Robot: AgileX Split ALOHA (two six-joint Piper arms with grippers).
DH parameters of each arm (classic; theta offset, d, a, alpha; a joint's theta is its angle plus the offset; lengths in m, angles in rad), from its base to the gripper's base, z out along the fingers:
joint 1: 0 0.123 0 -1.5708
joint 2: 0.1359 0 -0.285 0
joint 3: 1.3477 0 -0.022 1.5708
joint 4: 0 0.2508 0 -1.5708
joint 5: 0 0 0.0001 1.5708
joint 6: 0 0.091 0 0
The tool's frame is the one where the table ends.
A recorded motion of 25 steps. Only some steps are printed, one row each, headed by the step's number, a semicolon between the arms.
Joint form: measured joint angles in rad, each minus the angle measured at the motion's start. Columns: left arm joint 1, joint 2, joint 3, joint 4, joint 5, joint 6; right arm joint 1, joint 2, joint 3, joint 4, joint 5, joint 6.
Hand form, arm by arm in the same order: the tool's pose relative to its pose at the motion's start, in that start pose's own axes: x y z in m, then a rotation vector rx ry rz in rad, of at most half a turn. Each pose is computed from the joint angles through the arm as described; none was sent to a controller.
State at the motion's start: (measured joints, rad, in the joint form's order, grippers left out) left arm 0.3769 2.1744 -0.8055 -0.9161 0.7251 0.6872; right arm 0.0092 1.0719 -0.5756 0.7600 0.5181 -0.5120
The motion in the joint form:
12: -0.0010 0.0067 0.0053 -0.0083 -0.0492 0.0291; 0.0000 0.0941 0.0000 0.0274 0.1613 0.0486
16: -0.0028 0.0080 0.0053 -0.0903 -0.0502 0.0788; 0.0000 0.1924 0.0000 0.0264 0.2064 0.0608
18: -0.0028 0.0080 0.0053 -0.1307 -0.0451 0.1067; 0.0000 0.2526 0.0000 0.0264 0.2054 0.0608
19: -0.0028 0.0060 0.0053 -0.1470 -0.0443 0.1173; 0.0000 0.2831 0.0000 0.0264 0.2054 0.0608
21: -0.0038 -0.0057 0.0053 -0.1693 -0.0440 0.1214; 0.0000 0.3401 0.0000 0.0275 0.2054 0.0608
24: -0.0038 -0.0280 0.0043 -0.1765 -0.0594 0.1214; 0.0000 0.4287 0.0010 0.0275 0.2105 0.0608
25: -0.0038 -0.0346 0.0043 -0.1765 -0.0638 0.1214; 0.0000 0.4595 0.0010 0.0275 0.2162 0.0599
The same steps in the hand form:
12: -0.0020 0.0038 0.0023 -0.0288 -0.0303 0.0174; 0.0156 0.0008 0.0179 -0.0727 0.2202 0.1082
16: -0.0050 0.0002 0.0028 0.0084 -0.0635 0.0050; 0.0246 -0.0052 0.0361 -0.0757 0.3486 0.1602
18: -0.0063 -0.0018 0.0026 0.0301 -0.0776 0.0021; 0.0290 -0.0102 0.0475 -0.0645 0.4018 0.1845
19: -0.0070 -0.0028 0.0021 0.0381 -0.0860 0.0013; 0.0315 -0.0127 0.0531 -0.0590 0.4291 0.1969
21: -0.0081 -0.0058 -0.0008 0.0496 -0.1049 -0.0045; 0.0367 -0.0174 0.0635 -0.0492 0.4799 0.2210
24: -0.0101 -0.0086 -0.0066 0.0445 -0.1381 0.0017; 0.0467 -0.0245 0.0786 -0.0356 0.5646 0.2579
25: -0.0105 -0.0094 -0.0083 0.0421 -0.1467 0.0049; 0.0506 -0.0267 0.0834 -0.0334 0.5969 0.2703

